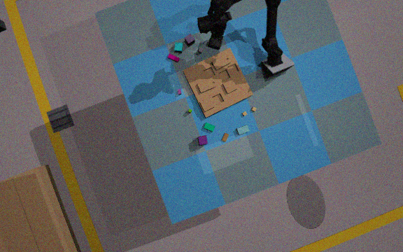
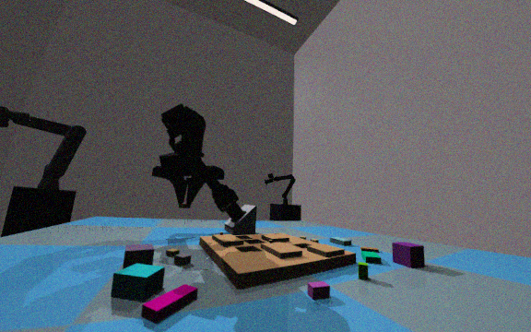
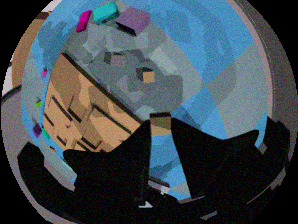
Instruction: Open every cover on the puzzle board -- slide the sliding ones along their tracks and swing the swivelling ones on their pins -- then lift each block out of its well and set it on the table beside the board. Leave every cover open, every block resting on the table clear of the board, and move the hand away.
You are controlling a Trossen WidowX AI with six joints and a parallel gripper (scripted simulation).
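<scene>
Now: the grey block 10 cm below my gripper tip and 10 cm ahead of it. From my gripper tip the other things lie so: magenta block 30 cm ahead, 18 cm to the left, 10 cm below; then magenta bar 26 cm ahead, 10 cm below, 2 cm to the right; then teal cube 21 cm ahead, 10 cm below, 6 cm to the right.
</scene>
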